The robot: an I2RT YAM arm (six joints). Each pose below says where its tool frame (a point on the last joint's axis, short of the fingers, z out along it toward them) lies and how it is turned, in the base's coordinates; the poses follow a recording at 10 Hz.
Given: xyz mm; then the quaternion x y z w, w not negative.
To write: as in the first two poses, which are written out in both.
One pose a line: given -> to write
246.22 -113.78 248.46 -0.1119 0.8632 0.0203 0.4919 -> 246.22 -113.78 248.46 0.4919 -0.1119 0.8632 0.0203
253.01 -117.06 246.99 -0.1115 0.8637 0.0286 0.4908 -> 253.01 -117.06 246.99 0.4908 -0.1115 0.8637 0.0286
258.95 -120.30 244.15 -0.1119 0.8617 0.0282 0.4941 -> 258.95 -120.30 244.15 0.4941 -0.1119 0.8617 0.0282
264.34 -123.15 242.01 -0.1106 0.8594 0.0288 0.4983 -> 264.34 -123.15 242.01 0.4983 -0.1106 0.8594 0.0288
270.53 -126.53 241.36 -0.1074 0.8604 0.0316 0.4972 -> 270.53 -126.53 241.36 0.4972 -0.1074 0.8604 0.0316
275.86 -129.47 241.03 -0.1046 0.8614 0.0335 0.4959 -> 275.86 -129.47 241.03 0.4959 -0.1046 0.8614 0.0335
